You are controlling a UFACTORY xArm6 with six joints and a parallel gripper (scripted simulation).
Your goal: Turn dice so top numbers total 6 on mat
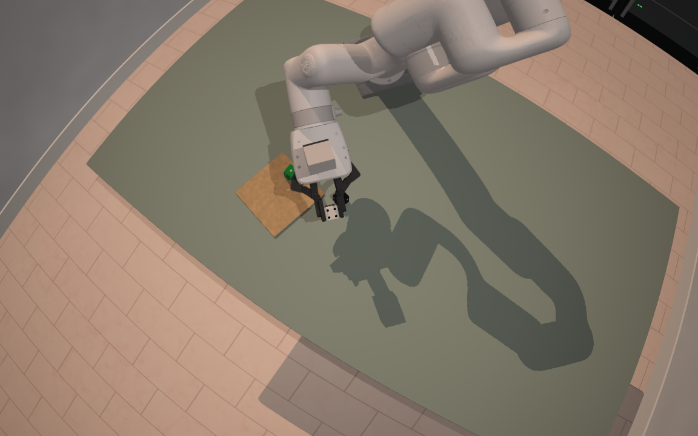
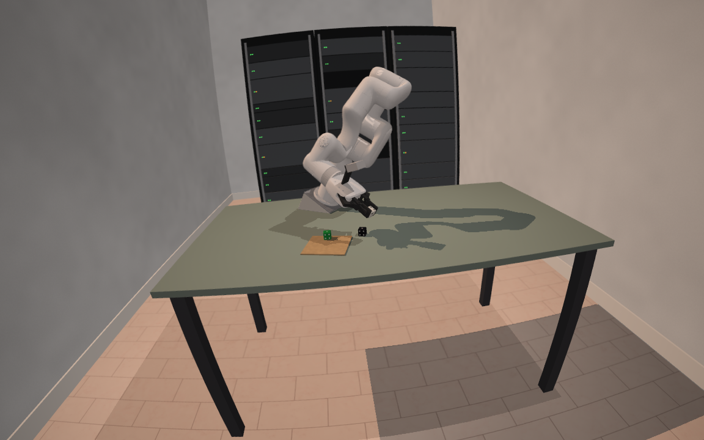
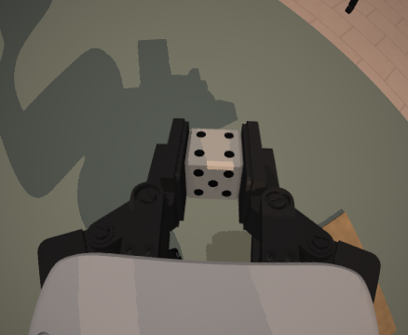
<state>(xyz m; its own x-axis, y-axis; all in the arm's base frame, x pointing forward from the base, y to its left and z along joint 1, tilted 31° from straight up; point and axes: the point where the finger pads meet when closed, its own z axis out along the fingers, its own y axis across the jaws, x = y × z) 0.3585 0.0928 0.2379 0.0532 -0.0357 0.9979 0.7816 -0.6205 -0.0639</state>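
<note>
My hand is 100 mm above the black die, 60 mm past it and 30 mm to the left of it. Also, from my hand: white die (10 mm below); then brown mat (140 mm to the right, 110 mm below, 20 mm ahead); then green die (140 mm to the right, 100 mm below, 30 mm behind).
</note>
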